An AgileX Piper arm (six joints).
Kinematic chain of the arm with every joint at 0, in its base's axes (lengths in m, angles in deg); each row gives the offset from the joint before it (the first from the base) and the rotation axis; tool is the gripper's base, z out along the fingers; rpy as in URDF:
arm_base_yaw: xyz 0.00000 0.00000 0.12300 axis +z
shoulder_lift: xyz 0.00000 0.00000 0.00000 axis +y
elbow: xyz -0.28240 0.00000 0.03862 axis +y
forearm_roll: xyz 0.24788 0.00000 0.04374 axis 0.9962 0 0.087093
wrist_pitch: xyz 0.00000 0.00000 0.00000 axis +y
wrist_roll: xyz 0.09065 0.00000 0.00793 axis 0.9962 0 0.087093
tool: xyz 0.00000 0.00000 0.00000 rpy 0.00 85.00 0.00
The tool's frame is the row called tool.
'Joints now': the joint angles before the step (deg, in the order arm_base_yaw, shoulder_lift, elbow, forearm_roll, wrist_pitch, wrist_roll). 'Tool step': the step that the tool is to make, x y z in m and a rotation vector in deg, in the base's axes. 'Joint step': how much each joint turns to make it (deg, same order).
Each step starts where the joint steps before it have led.
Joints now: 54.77, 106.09, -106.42, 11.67, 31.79, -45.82
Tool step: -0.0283, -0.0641, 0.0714, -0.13, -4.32, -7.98
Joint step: 0.00, -11.87, -0.01, -15.72, 9.02, 13.09
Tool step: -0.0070, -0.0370, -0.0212, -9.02, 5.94, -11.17
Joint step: -0.01, -5.67, 8.34, -12.24, 9.93, 12.59
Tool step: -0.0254, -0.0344, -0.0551, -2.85, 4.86, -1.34
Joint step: 0.08, -9.96, 21.51, -1.11, -5.64, 4.77
